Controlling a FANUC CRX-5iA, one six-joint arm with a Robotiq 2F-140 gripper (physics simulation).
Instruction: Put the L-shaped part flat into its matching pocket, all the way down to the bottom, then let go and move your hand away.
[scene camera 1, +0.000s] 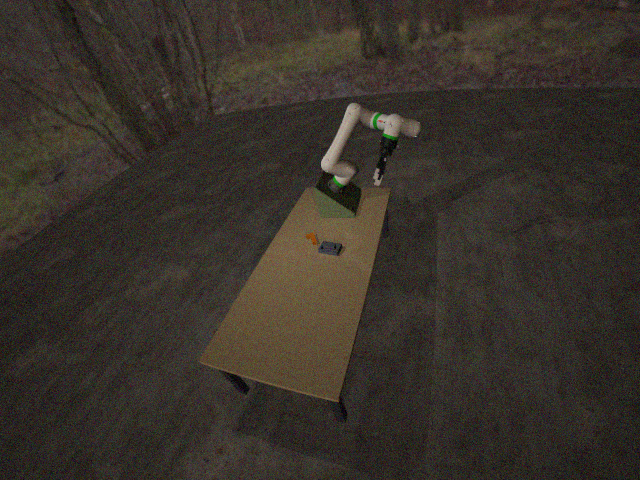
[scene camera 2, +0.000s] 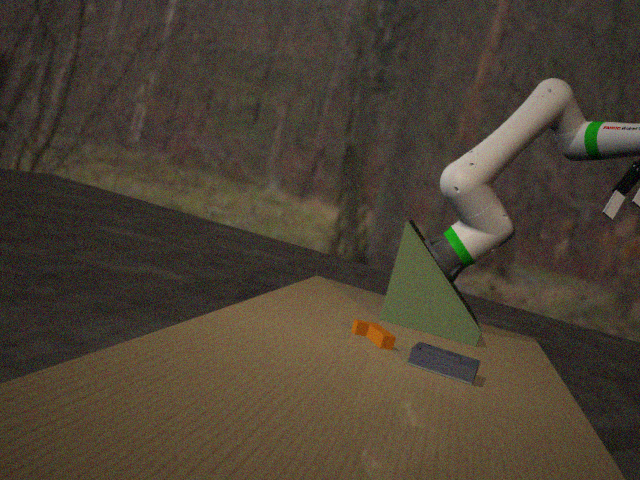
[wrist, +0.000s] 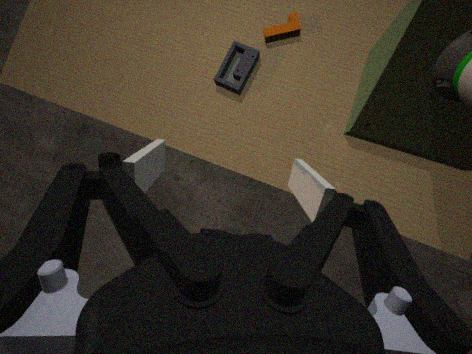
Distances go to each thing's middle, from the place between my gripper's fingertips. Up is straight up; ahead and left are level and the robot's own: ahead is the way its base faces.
Labels:
I see the orange L-shaped part (scene camera 2: 377, 334) 480 mm to the right of my hand, 420 mm below it and 70 mm ahead of it.

